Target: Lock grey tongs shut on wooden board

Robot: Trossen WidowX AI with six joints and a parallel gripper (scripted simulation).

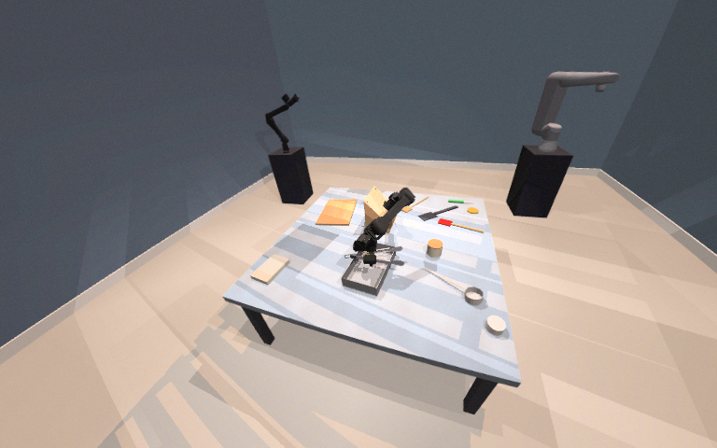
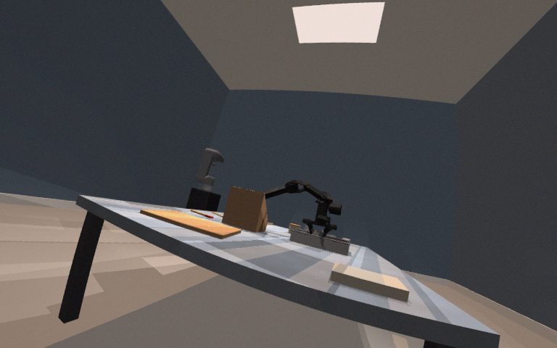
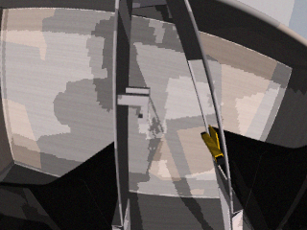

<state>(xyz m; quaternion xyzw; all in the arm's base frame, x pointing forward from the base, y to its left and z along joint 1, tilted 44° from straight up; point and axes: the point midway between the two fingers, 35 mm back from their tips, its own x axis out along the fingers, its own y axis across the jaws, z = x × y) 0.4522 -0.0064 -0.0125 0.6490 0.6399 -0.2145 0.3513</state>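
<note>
Now: the roasting tin 20 mm ahead of my gripper tip. Round my gripper tip: wooden board: 520 mm behind, 370 mm to the right, 20 mm below; white disc: 250 mm ahead, 550 mm to the left, 10 mm below; pale slab: 140 mm ahead, 540 mm to the right, 20 mm below.
</note>
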